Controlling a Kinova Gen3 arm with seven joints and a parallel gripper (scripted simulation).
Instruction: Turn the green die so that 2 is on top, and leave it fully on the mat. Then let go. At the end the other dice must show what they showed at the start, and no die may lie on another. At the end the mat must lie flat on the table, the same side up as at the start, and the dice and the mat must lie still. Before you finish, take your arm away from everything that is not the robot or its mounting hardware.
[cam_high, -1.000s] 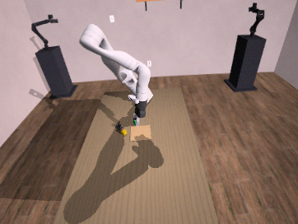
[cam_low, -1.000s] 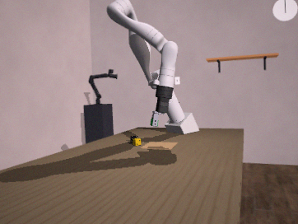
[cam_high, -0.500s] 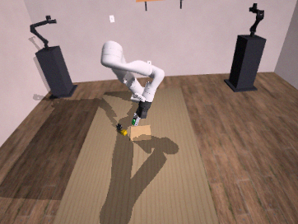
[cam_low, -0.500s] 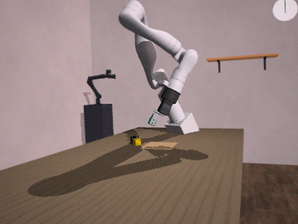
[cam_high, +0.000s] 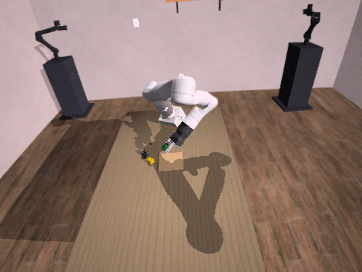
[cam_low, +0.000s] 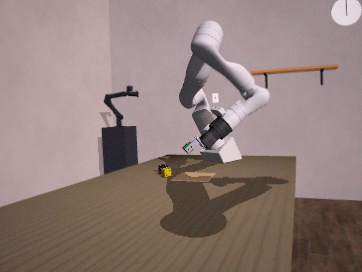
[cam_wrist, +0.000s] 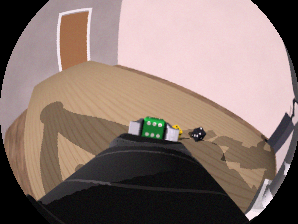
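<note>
Now: hand 11 cm above the tan mat, 1 cm to the right of it and 1 cm past it. Also, from my hand: yellow die 10 cm to the right, 10 cm below, 1 cm behind; black die 14 cm to the right, 10 cm below, 8 cm behind; green die right at my hand.
</note>
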